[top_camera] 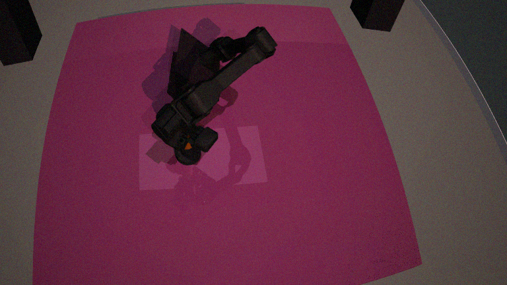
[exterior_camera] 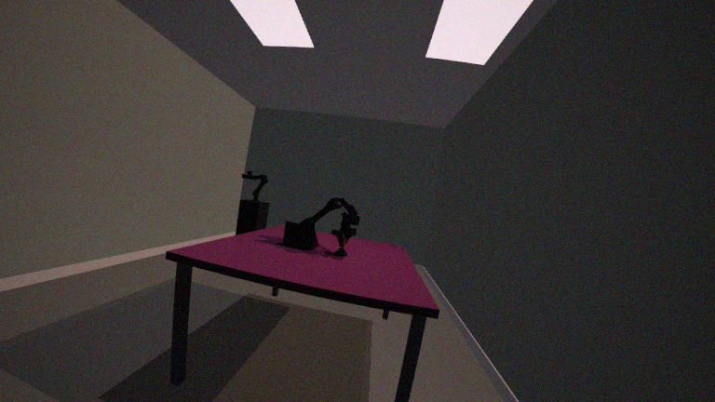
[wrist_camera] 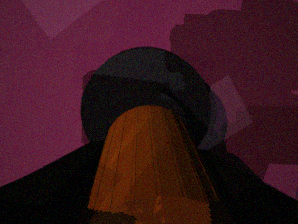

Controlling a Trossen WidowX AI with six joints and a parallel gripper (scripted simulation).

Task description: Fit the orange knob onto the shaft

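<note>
Now: gripper tip 20 mm below the orange knob. From my gripper tip the other things lie so: dark round pedestal: 40 mm below.
</note>
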